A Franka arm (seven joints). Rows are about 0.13 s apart.
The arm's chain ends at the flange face. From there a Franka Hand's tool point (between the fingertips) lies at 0.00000 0.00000 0.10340 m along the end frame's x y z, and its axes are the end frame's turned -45 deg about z.
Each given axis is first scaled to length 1.
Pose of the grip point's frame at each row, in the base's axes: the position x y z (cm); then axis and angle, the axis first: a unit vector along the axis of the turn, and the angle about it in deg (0 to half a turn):
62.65, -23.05, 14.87, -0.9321, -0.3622, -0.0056, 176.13
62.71, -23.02, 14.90, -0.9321, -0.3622, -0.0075, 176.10
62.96, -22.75, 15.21, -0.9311, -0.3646, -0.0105, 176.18
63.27, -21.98, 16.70, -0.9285, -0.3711, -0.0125, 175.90
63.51, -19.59, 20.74, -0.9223, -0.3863, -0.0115, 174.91
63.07, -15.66, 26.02, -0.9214, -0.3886, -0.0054, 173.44
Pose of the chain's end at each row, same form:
62.79, -23.74, 25.19, -0.9997, 0.0221, 0.0078, 176.18
62.82, -23.73, 25.21, -0.9997, 0.0221, 0.0061, 176.07
63.01, -23.47, 25.52, -0.9998, 0.0195, 0.0031, 176.01
63.30, -22.76, 27.01, -0.9999, 0.0125, 0.0021, 175.66
63.65, -20.53, 31.04, -1.0000, -0.0039, 0.0064, 174.79
63.43, -16.79, 36.29, -0.9998, -0.0064, 0.0169, 173.70

